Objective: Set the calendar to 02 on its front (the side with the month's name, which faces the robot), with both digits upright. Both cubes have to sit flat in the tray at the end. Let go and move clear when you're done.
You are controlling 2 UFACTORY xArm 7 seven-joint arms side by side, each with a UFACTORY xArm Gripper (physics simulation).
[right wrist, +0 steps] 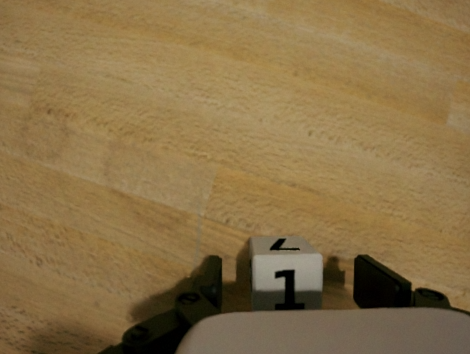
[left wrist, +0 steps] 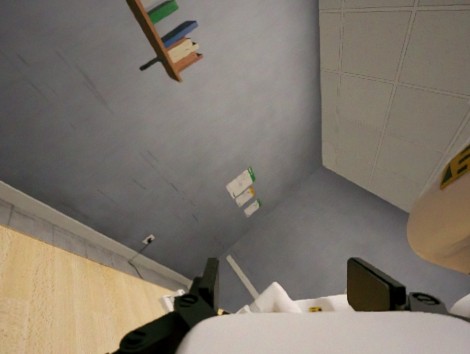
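Observation:
A white cube (right wrist: 287,272) stands on the wooden table in the right wrist view. Its top face shows a black 1, and a side face shows part of another black digit, perhaps a 2 or a 7. My right gripper (right wrist: 288,278) is open, with one finger on each side of the cube and a gap on both sides. The gripper's own body hides the cube's lower edge in the view. My left gripper is open and empty, pointing toward the room's walls. The calendar tray and the other cube do not show in either view.
The wooden table (right wrist: 225,125) fills the right wrist view. The left wrist view shows a wooden surface (left wrist: 65,280), a wall shelf (left wrist: 157,42) with books, wall papers (left wrist: 241,183), a socket (left wrist: 149,239), and white parts of the other arm (left wrist: 275,299) beyond the fingers.

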